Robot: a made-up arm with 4 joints. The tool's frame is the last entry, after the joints.
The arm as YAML. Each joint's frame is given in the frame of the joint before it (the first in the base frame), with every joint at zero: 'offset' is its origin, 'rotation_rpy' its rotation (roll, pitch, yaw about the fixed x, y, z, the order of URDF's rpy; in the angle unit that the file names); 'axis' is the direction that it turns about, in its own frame. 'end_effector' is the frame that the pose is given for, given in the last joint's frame.
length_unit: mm
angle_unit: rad
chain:
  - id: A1
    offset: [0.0, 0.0, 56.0]
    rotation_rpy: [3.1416, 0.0, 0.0]
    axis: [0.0, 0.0, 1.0]
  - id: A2
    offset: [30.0, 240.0, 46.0]
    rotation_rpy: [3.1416, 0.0, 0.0]
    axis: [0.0, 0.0, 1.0]
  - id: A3
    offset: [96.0, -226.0, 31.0]
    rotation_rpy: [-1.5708, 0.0, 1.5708]
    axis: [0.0, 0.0, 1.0]
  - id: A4
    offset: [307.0, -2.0, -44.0]
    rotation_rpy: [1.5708, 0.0, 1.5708]
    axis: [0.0, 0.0, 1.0]
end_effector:
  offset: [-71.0, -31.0, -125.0]
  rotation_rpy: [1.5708, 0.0, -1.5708]
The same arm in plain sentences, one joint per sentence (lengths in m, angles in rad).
The arm has four revolute joints in a row. What follows holds with every joint at zero, and every direction is one of the base frame's.
Joint 1 sits 0.056 m along +z from the base frame's origin and turns about -z.
Joint 2 sits 0.03 m along +x and 0.24 m along -y and 0.046 m along -z from joint 1 and turns about +z.
Joint 3 sits 0.096 m along +x and 0.226 m along -y and 0.031 m along +z from joint 2 and turns about -x.
Joint 4 sits 0.044 m along +x and 0.307 m along +y and 0.002 m along +z from joint 3 and turns about +y.
The tool frame, which is the frame that the pose is given for, sits 0.031 m along +x and 0.125 m along -y and 0.071 m along +z from joint 4; its axes are the base frame's turned by roll 0, pitch 0 and yaw 0 rad (as in URDF: about the fixed x, then y, then z).

